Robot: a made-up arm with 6 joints. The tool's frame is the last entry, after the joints. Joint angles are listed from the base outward.
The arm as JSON. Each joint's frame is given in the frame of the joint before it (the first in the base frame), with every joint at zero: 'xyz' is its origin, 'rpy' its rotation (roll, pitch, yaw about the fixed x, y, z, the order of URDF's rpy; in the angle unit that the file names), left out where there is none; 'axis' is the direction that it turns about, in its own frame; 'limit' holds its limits. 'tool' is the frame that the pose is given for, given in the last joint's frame.
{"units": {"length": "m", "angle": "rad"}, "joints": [
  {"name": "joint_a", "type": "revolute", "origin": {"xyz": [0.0, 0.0, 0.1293]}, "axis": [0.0, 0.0, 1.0], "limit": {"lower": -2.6, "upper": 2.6}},
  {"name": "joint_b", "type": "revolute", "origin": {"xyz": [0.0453, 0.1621, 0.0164]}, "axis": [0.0, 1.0, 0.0], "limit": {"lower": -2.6, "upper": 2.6}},
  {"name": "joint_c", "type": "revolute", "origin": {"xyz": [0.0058, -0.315, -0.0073]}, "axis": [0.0, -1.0, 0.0], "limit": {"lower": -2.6, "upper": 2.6}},
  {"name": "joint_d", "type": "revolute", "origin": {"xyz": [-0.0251, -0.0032, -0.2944]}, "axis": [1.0, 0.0, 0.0], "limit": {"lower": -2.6, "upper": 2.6}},
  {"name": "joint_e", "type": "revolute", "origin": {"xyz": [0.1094, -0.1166, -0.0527]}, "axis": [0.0, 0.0, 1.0], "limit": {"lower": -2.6, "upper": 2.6}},
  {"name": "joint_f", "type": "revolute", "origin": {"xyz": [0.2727, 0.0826, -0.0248]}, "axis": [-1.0, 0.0, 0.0], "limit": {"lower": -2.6, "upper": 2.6}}
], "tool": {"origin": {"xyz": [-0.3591, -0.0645, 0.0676]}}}
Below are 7 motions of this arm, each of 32 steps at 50 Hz.
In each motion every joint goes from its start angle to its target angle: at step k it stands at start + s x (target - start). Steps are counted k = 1, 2, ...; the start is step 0. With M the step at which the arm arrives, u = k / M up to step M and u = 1 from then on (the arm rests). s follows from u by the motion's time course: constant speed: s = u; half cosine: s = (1 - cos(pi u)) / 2; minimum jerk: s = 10 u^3 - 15 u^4 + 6 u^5.
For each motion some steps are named. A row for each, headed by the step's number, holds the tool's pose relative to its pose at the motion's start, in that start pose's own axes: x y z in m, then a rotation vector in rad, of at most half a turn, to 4 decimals.
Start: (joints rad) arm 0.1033 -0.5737 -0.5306 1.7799 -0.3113 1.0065
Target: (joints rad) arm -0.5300 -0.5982 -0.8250 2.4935 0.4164 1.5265
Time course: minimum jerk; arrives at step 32
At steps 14, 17, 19, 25, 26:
14: -0.0988 -0.0162 -0.0265 0.1188 -0.3287 -0.0744
17: -0.1411 -0.0101 -0.0478 0.1637 -0.5006 -0.1497
19: -0.1662 -0.0012 -0.0640 0.1899 -0.6160 -0.2138
25: -0.2121 0.0331 -0.1045 0.2427 -0.8779 -0.4031
26: -0.2155 0.0374 -0.1084 0.2475 -0.9028 -0.4247

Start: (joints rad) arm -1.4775 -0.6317 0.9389 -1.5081 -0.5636 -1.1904
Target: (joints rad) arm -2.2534 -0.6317 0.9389 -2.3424 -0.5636 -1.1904
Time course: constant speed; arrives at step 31
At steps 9, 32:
9: 0.0485 -0.0524 0.0618 -0.3952 -0.0927 0.2319
32: 0.1370 -0.0763 0.2031 -1.3612 -0.3193 0.7986

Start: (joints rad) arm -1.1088 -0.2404 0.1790 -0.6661 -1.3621 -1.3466
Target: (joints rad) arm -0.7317 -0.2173 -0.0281 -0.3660 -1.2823 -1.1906
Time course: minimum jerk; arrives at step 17
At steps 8, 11, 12, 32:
8: -0.0611 0.0128 0.0011 -0.0216 0.2633 -0.1246
11: -0.0976 0.0227 0.0098 -0.0459 0.4557 -0.1927
12: -0.1063 0.0253 0.0130 -0.0536 0.5077 -0.2081
32: -0.1211 0.0300 0.0198 -0.0691 0.6040 -0.2331

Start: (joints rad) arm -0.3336 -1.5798 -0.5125 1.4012 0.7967 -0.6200
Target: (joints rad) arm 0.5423 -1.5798 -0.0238 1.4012 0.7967 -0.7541
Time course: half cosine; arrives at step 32
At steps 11, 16, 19, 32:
11: 0.0600 -0.1044 -0.0784 0.2358 0.0072 0.1732
16: 0.1257 -0.1726 -0.1676 0.4374 -0.0036 0.3368
19: 0.1712 -0.2005 -0.2281 0.5568 -0.0187 0.4412
32: 0.2941 -0.2203 -0.3793 0.8304 -0.0844 0.7066

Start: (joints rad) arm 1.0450 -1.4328 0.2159 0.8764 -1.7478 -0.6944
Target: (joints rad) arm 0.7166 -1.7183 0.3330 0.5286 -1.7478 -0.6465
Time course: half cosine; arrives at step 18
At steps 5, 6, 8, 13, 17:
5: 0.0018 0.0408 0.0058 0.0547 -0.0485 0.1156
6: 0.0015 0.0572 0.0086 0.0767 -0.0680 0.1615
8: -0.0019 0.0943 0.0159 0.1274 -0.1125 0.2662
13: -0.0259 0.1838 0.0383 0.2571 -0.2223 0.5247
17: -0.0424 0.2188 0.0489 0.3131 -0.2666 0.6314

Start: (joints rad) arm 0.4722 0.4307 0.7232 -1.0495 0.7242 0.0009
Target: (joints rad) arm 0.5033 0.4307 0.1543 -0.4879 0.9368 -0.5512
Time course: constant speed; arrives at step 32
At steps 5, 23, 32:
5: -0.0086 0.0028 -0.0204 0.1812 -0.0231 0.1120
23: -0.0404 0.0409 -0.0969 0.8530 -0.0150 0.4966
32: -0.0654 0.0771 -0.1289 1.1960 0.0372 0.6712

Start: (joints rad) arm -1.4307 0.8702 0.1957 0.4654 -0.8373 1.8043
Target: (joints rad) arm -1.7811 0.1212 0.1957 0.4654 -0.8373 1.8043
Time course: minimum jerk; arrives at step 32
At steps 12, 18, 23, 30, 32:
12: 0.0267 -0.0400 0.0377 0.1988 0.0059 -0.1105
18: 0.0568 -0.1053 0.0634 0.4332 0.0315 -0.2644
23: 0.0743 -0.1590 0.0656 0.5916 0.0615 -0.3870
30: 0.0820 -0.1903 0.0607 0.6759 0.0821 -0.4598
32: 0.0821 -0.1908 0.0606 0.6772 0.0825 -0.4611

